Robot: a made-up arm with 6 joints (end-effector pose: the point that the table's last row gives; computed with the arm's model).
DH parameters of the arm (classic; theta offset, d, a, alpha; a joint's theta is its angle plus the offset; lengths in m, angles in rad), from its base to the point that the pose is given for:
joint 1: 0 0.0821 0.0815 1.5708
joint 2: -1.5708 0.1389 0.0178 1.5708
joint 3: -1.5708 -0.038 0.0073 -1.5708
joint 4: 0 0.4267 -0.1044 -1.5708
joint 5: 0 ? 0.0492 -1.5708
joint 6: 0.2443 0 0.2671 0
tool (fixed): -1.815 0.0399 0 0
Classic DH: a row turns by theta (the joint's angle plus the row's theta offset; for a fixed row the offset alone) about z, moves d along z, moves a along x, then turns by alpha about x.
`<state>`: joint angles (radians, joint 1 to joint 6).
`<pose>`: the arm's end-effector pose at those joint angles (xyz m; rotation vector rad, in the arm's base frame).
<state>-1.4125 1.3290 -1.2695 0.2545 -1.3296 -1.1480</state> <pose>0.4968 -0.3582 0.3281 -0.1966 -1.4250 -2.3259</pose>
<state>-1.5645 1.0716 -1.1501 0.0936 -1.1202 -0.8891</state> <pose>0.4655 -0.4407 0.2149 -0.3612 -1.2131 -2.2217</pose>
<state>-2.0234 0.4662 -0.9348 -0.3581 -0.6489 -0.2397</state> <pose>0.3059 -0.4013 -0.0754 -0.4860 -0.7218 -1.8277</pose>
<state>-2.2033 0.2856 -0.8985 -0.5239 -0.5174 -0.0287</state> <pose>0.2558 -0.3306 -0.1314 -0.4542 -0.6392 -1.6801</pose>
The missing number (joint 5, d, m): 0.0882
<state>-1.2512 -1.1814 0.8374 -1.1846 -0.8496 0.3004</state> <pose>-0.6683 0.1415 -0.0042 0.1463 0.7782 1.0994</pose>
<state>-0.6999 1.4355 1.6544 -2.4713 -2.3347 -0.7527</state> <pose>-0.2250 -0.8885 0.0744 -2.4095 -0.5066 1.6694</pose>
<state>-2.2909 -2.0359 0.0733 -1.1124 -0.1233 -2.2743</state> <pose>0.3325 0.2889 -0.0314 -1.2653 -2.1807 1.7592</pose>
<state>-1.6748 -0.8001 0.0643 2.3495 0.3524 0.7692</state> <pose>-0.0917 0.0513 -0.2860 -0.4001 0.8529 -2.9762</pose>
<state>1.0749 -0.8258 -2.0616 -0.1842 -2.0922 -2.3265</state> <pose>0.0680 0.4934 -0.0514 -0.6984 -0.1615 -1.2725</pose>
